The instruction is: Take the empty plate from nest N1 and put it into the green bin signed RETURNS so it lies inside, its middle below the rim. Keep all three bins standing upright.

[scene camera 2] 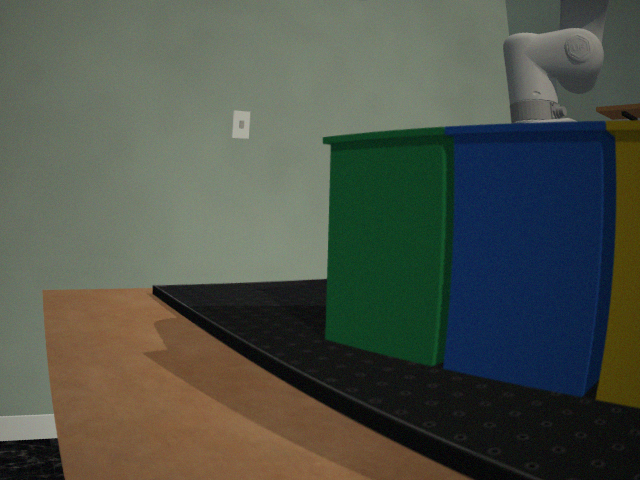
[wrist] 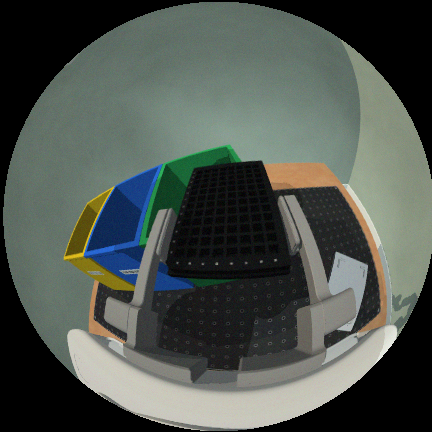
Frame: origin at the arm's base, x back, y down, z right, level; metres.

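Seen in the pictures: hand, its tool point: [wrist: 225, 230].
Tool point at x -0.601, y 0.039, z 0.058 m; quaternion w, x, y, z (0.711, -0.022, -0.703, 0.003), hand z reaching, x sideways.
Note:
Offsets run from my tool point to a thing's top centre. Level surfaces: height alone.
The empty plate {dx -0.033, dy -0.002, dz +0.001 m} [wrist: 227, 237] is a black rectangular grid in the middle of the wrist view. My gripper [wrist: 227, 205] is shut on it, with one grey finger along each long side. Nest N1 cannot be made out in either view. The green bin {dx -0.101, dy +0.013, dz -0.038 m} [scene camera 2: 385, 253] [wrist: 170, 195] stands upright and open at the top; the plate hides part of it in the wrist view. Its RETURNS sign is not visible. The blue bin {dx -0.081, dy +0.013, dz -0.168 m} [scene camera 2: 524, 258] [wrist: 117, 215] and the yellow bin {dx -0.062, dy +0.013, dz -0.297 m} [scene camera 2: 625, 268] [wrist: 87, 230] stand upright in a row beside it.
The bins stand on a black perforated board {dy +0.193 m} [scene camera 2: 361, 382] [wrist: 325, 220] on a brown table {dy +0.206 m} [scene camera 2: 103, 392] [wrist: 300, 172]. A pale sheet {dx +0.069, dy +0.178, dz +0.219 m} [wrist: 347, 275] lies on the board at the right in the wrist view. The white arm [scene camera 2: 532, 67] rises behind the bins.

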